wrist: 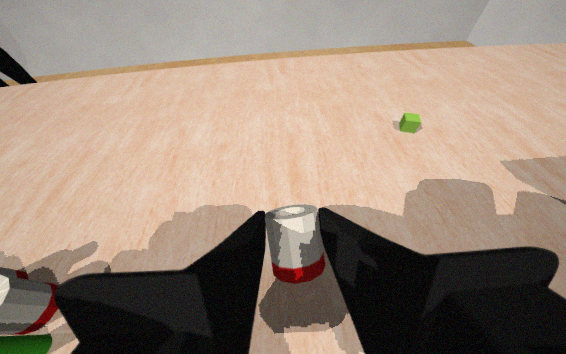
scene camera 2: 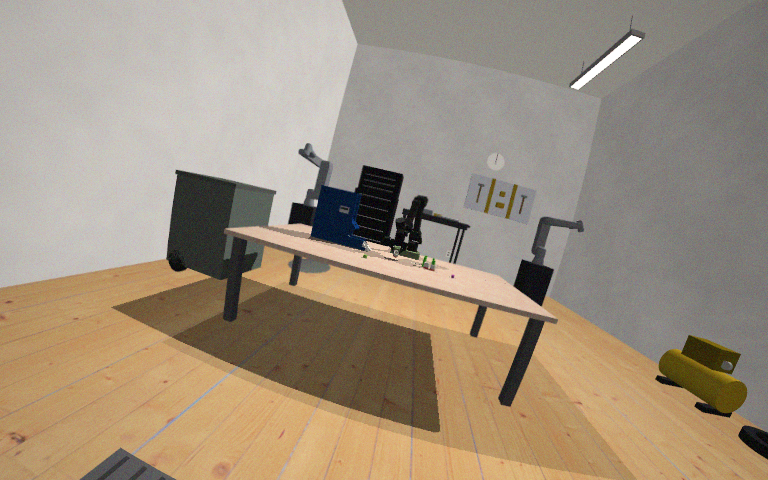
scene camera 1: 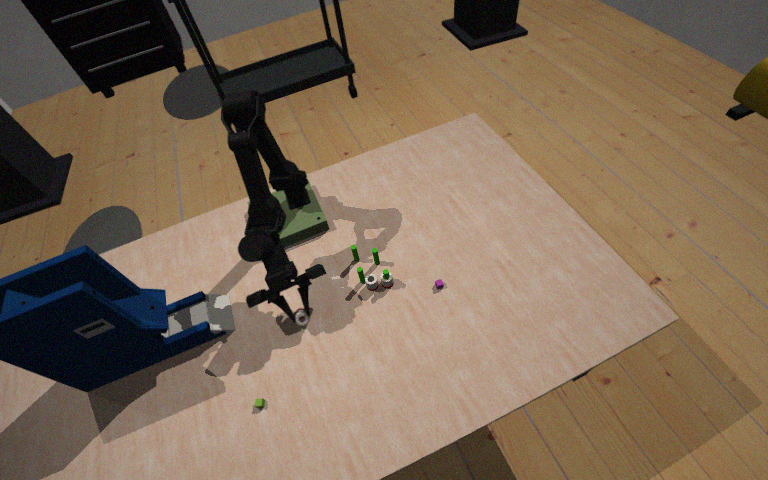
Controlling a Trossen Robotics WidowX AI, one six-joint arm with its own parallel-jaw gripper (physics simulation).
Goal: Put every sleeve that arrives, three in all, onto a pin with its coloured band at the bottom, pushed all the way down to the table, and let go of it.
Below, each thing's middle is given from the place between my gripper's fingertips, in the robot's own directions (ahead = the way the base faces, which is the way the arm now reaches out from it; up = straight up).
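Scene:
There is the blue feeder [scene camera 1: 78, 321], and counting from my hand I find it 370 mm to the right of the hand and 110 mm behind it, while it also sits 110 mm above it.

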